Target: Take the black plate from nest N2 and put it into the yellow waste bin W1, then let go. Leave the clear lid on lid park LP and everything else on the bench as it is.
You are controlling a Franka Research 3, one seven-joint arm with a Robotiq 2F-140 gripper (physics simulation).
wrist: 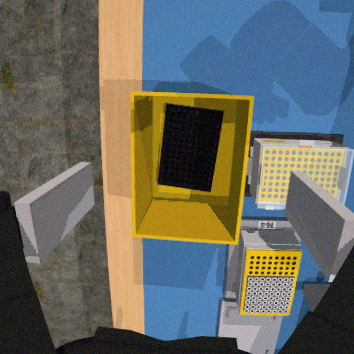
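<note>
The black plate [191,147] lies inside the yellow waste bin [186,239], on its floor towards the far end and slightly turned. My gripper [188,188] is open wide and empty, above the bin, with one finger out to the left over the wooden edge and floor side and the other out to the right over the bench. Nest N2, the lid park LP and the clear lid cannot be told for certain in this view.
Right of the bin a yellow-topped plate [302,172] with a clear rim sits in a dark holder. Below it, by the label N4, stands a yellow tip rack [275,262]. The wooden bench edge [122,45] runs along the left, with stone floor [45,125] beyond.
</note>
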